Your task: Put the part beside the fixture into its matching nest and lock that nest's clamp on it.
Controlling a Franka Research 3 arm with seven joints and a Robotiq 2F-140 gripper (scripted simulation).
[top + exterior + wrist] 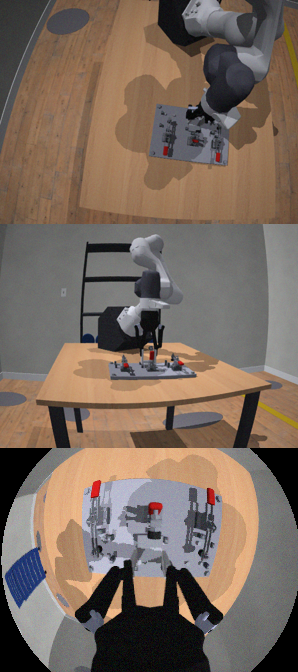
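The grey part is 3 cm below my hand. From my hand the other things lie so: grey fixture plate 5 cm ahead, 1 cm to the left, 5 cm below.
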